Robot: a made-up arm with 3 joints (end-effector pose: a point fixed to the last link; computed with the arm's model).
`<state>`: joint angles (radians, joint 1 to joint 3).
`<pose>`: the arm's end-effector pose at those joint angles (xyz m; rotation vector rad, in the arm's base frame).
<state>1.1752 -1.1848 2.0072</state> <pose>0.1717 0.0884 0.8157 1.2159 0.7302 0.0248</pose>
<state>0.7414 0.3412 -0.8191</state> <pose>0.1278 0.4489 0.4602 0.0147 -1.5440 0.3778</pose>
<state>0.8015 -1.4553 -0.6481</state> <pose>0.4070 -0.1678 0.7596 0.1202 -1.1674 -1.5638</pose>
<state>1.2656 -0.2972 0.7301</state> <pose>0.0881 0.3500 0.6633 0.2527 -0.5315 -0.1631</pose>
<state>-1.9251 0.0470 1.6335</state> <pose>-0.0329 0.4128 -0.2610 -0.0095 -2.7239 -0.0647</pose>
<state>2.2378 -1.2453 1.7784</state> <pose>-0.5342 0.0521 0.6159 1.1370 -0.3981 0.5315</pose>
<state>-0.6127 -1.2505 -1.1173</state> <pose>0.7440 -0.0617 -0.1780 -0.9608 -0.4365 -0.8188</pose>
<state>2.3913 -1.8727 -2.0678</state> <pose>-0.6557 -0.2719 0.3956 -0.3339 1.2066 2.0464</pose>
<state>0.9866 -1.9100 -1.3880</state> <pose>0.1826 -0.3299 0.7666 -0.4510 -1.4845 -2.2169</pose>
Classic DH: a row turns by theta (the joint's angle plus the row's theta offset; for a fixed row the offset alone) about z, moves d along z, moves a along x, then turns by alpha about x. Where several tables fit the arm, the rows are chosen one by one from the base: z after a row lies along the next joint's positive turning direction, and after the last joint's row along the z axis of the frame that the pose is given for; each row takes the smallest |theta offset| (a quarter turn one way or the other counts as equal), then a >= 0, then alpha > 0; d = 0 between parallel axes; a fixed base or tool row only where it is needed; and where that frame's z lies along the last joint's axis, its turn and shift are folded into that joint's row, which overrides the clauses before.
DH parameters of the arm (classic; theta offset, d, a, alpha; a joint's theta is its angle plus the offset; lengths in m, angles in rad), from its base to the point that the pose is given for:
base (fixed): 0 0.1034 0 1.5708
joint 1: 0 0.0252 0.3001 -1.5708
joint 2: 0 0.1574 0.1181 -1.5708
joint 3: 0 0.435 0.0645 1.5708
tool (fixed): 0 -0.0405 0 0

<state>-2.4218 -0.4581 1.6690</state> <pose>-0.3545 0.3333 -0.3366 0.2068 -2.1466 0.5233</pose>
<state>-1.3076 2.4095 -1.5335</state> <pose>0.1840 -0.2411 0.2673 2.3850 -0.1042 0.3611</pose>
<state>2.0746 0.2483 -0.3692</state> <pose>-0.3087 0.4439 0.3673 -0.2428 -2.4281 0.2121</pose>
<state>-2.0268 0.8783 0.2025</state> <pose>0.0607 0.3858 -0.0108 0.8511 2.0569 0.6587</pose>
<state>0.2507 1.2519 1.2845</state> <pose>-0.1007 0.2037 0.1644 -0.9047 0.8906 0.9374</pose>
